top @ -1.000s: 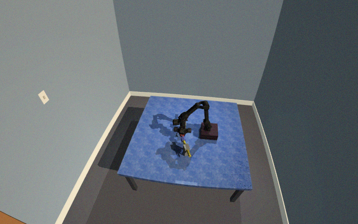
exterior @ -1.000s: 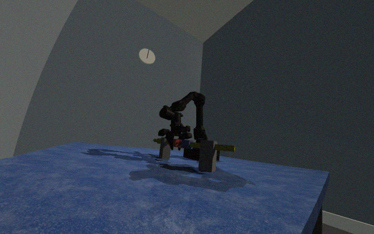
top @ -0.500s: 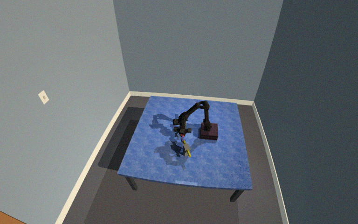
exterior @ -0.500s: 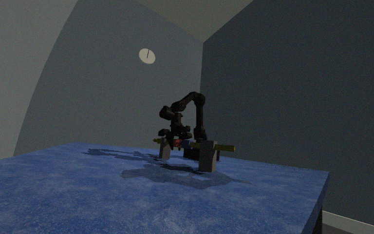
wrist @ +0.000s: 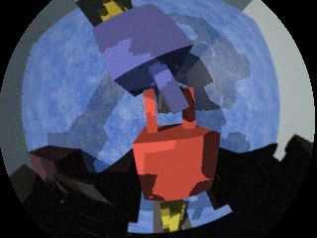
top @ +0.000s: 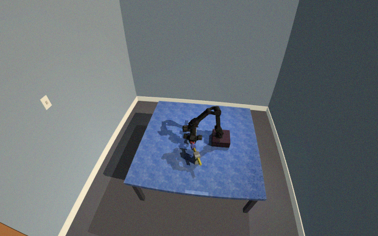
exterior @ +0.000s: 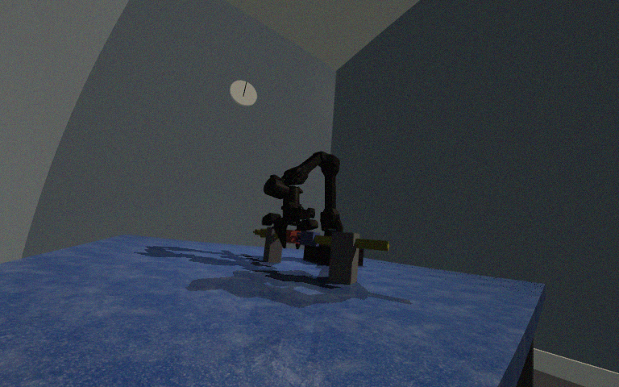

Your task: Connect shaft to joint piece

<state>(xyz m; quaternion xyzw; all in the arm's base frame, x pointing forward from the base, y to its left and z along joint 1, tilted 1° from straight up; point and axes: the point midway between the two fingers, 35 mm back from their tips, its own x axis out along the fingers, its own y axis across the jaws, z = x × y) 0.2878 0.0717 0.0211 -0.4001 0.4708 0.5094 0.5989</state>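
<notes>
My gripper tip is 40 mm below the red joint piece and 10 mm to the right of it.
</notes>
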